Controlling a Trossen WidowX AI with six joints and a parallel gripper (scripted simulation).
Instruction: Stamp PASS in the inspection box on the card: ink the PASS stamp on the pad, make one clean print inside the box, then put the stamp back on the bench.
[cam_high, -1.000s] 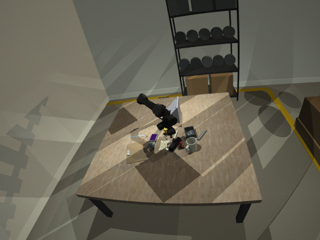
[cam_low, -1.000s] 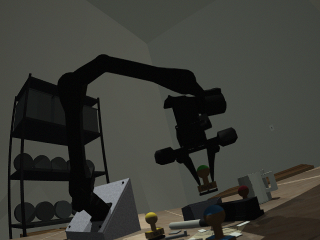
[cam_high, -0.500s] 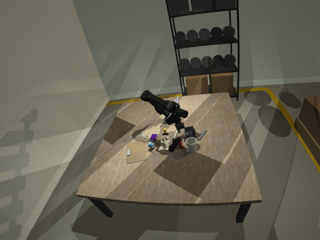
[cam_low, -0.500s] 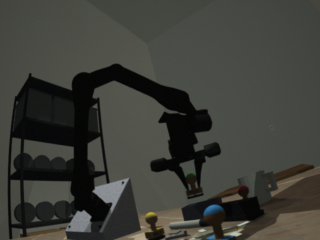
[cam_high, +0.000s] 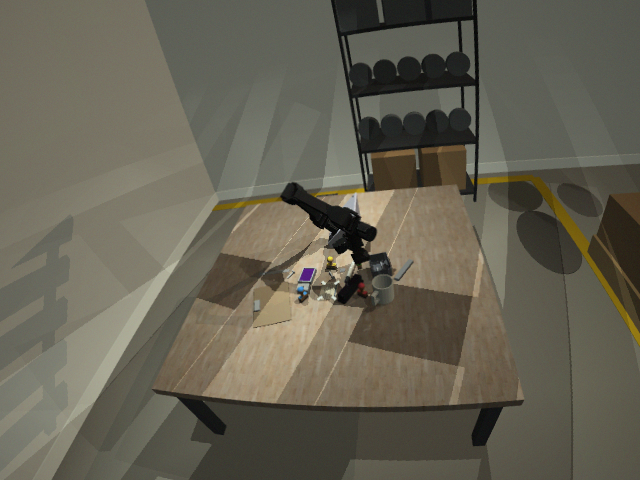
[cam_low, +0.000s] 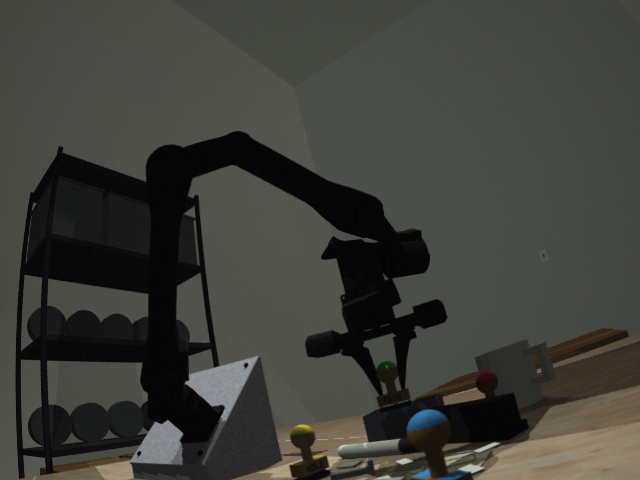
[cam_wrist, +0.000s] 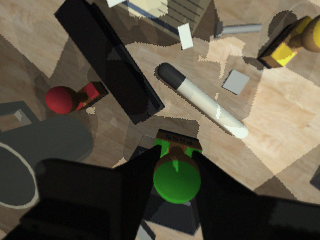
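Right now my gripper tip is 5 cm to the left of the white marker and 6 cm above it. The rest, counted from my gripper tip: green-knobbed stamp right at my gripper tip; black block 9 cm ahead, 4 cm to the right, 6 cm below; dark box 2 cm behind, 8 cm to the left, 6 cm below.
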